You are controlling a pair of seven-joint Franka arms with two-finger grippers.
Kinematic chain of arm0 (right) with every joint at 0, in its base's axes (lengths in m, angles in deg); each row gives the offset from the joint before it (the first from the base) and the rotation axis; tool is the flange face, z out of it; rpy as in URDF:
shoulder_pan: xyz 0 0 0.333 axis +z
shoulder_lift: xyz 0 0 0 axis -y
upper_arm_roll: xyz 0 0 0.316 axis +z
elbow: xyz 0.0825 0 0 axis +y
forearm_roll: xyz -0.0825 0 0.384 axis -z
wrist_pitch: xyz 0 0 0 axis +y
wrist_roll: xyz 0.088 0 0 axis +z
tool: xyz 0 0 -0.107 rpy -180 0 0
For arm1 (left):
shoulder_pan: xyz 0 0 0.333 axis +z
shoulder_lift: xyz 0 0 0 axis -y
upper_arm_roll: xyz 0 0 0.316 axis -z
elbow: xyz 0.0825 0 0 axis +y
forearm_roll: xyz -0.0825 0 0.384 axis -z
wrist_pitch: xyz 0 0 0 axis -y
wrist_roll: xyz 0.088 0 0 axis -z
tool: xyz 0 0 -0.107 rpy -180 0 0
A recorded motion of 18 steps. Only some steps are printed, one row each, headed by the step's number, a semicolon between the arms.
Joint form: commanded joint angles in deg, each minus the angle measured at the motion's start. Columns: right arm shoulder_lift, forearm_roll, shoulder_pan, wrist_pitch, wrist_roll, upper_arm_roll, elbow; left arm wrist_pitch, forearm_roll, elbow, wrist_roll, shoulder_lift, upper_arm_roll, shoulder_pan.
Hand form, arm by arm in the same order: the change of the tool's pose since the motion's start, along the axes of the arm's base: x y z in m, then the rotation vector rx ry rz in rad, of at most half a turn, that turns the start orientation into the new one. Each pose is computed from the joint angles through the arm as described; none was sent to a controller.
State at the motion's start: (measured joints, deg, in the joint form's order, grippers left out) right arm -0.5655 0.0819 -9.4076 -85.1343 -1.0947 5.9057 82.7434; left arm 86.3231 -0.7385 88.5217 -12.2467 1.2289 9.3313 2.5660
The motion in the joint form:
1: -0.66 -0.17 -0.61 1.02 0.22 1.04 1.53; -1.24 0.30 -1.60 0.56 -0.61 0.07 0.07
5: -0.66 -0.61 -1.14 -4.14 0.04 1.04 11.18; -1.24 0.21 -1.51 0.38 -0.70 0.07 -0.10
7: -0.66 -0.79 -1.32 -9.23 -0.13 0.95 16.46; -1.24 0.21 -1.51 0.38 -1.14 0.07 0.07
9: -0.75 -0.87 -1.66 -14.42 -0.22 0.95 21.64; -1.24 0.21 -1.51 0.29 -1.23 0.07 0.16
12: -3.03 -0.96 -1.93 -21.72 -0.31 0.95 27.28; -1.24 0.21 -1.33 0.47 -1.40 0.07 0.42
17: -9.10 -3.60 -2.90 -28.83 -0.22 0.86 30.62; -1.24 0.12 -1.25 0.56 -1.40 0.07 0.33
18: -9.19 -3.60 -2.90 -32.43 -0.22 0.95 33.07; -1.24 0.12 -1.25 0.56 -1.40 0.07 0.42
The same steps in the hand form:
1: 0.0024 0.0038 -0.0202 0.0077 0.0556 0.0117; 0.0011 -0.0002 0.0054 -0.0066 0.0052 -0.0099
5: 0.0069 -0.0005 -0.0912 0.0205 0.1333 -0.0010; 0.0014 -0.0016 0.0038 -0.0049 0.0081 -0.0096
7: 0.0091 -0.0030 -0.1275 0.0240 0.1364 -0.0098; 0.0040 0.0001 -0.0003 -0.0052 0.0157 -0.0066
9: 0.0086 -0.0062 -0.1639 0.0258 0.1376 -0.0187; 0.0045 0.0010 -0.0011 -0.0053 0.0173 -0.0034
12: 0.0124 -0.0097 -0.2221 0.0325 0.1477 -0.0271; 0.0057 0.0035 -0.0042 -0.0052 0.0234 -0.0020
17: 0.0212 -0.0191 -0.2989 0.0893 0.1828 -0.0674; 0.0056 0.0028 -0.0048 -0.0035 0.0246 -0.0051
18: 0.0174 -0.0180 -0.3139 0.0866 0.1645 -0.0689; 0.0057 0.0037 -0.0048 -0.0036 0.0246 -0.0035

